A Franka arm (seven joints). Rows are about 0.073 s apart.
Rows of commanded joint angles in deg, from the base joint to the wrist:
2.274, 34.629, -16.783, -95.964, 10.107, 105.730, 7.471
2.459, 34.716, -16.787, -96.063, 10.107, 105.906, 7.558
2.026, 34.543, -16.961, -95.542, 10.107, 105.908, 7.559
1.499, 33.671, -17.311, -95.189, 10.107, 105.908, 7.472
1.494, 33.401, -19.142, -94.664, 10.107, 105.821, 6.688
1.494, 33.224, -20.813, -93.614, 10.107, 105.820, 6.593
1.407, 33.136, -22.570, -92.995, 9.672, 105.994, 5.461
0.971, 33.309, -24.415, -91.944, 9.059, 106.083, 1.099
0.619, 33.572, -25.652, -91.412, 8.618, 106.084, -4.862
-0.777, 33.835, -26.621, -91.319, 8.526, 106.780, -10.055
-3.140, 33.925, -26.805, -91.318, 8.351, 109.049, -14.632
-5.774, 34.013, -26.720, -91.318, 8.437, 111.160, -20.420
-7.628, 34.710, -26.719, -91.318, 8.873, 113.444, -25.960
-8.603, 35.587, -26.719, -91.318, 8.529, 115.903, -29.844
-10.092, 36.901, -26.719, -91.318, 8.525, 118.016, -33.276
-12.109, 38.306, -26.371, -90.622, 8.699, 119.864, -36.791
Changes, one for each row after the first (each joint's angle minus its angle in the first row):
0.185, 0.087, -0.004, -0.099, 0.000, 0.176, 0.087
-0.248, -0.086, -0.178, 0.422, 0.000, 0.178, 0.088
-0.775, -0.958, -0.528, 0.775, 0.000, 0.178, 0.001
-0.780, -1.228, -2.359, 1.300, 0.000, 0.091, -0.783
-0.780, -1.405, -4.030, 2.350, 0.000, 0.090, -0.878
-0.867, -1.493, -5.787, 2.969, -0.435, 0.264, -2.010
-1.303, -1.320, -7.632, 4.020, -1.048, 0.353, -6.372
-1.655, -1.057, -8.869, 4.552, -1.489, 0.354, -12.333
-3.051, -0.794, -9.838, 4.645, -1.581, 1.050, -17.526
-5.414, -0.704, -10.022, 4.646, -1.756, 3.319, -22.103
-8.048, -0.616, -9.937, 4.646, -1.670, 5.430, -27.891
-9.902, 0.081, -9.936, 4.646, -1.234, 7.714, -33.431
-10.877, 0.958, -9.936, 4.646, -1.578, 10.173, -37.315
-12.366, 2.272, -9.936, 4.646, -1.582, 12.286, -40.747
-14.383, 3.677, -9.588, 5.342, -1.408, 14.134, -44.262

